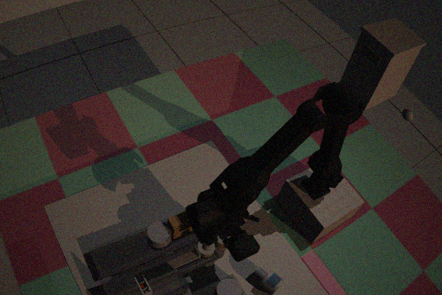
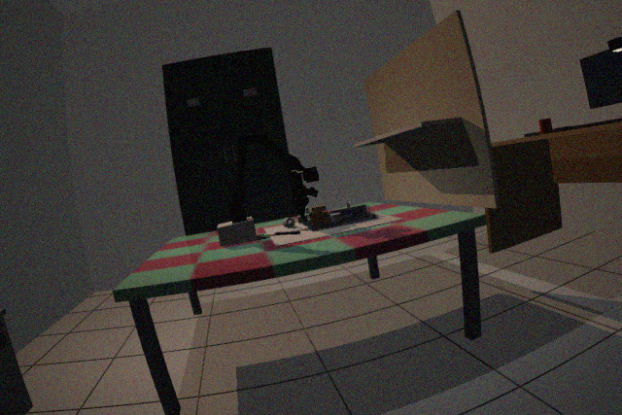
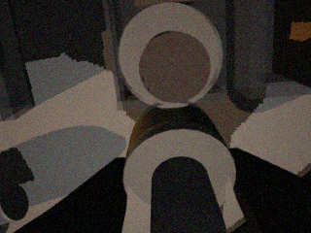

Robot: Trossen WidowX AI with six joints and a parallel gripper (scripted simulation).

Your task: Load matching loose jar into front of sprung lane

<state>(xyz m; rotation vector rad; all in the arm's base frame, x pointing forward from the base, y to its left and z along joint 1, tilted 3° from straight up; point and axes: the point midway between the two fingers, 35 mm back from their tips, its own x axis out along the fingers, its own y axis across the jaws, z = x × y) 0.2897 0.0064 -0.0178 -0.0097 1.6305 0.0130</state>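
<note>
Right now the pale mat is 100 mm ahead of my gripper tip, 50 mm below it and 20 mm to the left of it. Round my gripper tip: grey lane fixture (200 mm ahead, 30 mm to the left, 30 mm below); then black rod (90 mm behind, 70 mm to the right, 50 mm below); then red-marked part (230 mm ahead, 40 mm to the left, 20 mm above).
</note>
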